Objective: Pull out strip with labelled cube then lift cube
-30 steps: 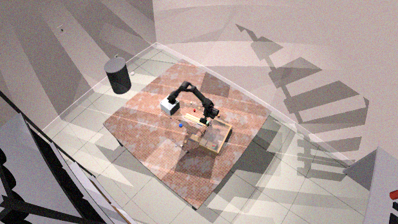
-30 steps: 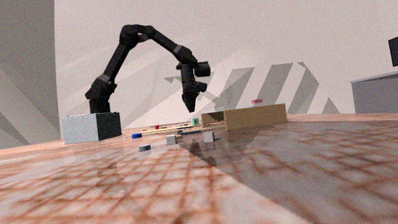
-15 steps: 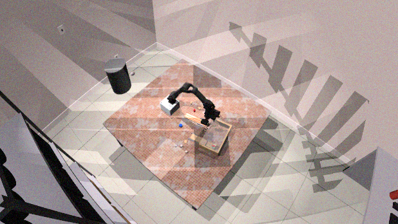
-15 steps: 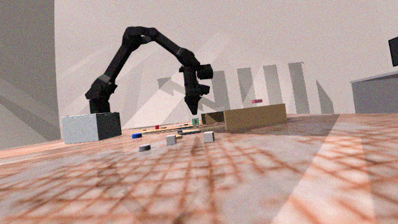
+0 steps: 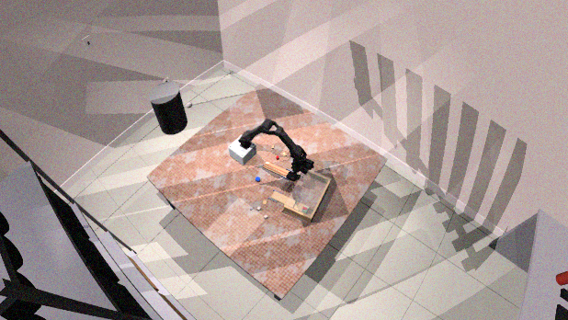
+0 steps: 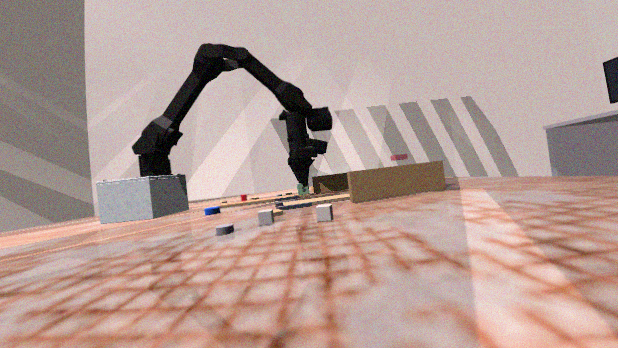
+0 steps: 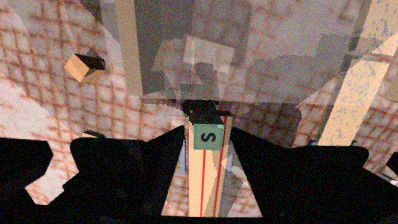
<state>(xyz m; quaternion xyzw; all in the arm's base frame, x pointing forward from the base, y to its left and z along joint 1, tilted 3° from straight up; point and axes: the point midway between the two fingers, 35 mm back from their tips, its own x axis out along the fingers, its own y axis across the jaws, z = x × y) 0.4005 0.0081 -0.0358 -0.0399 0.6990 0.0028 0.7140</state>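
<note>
Now: the red cube 190 mm behind my gripper tip, 70 mm to the left of it and 20 mm below it. From my gripper tip the other things lie so: speckled tan strip (190 mm to the right, 20 mm below, 20 mm ahead).
</note>
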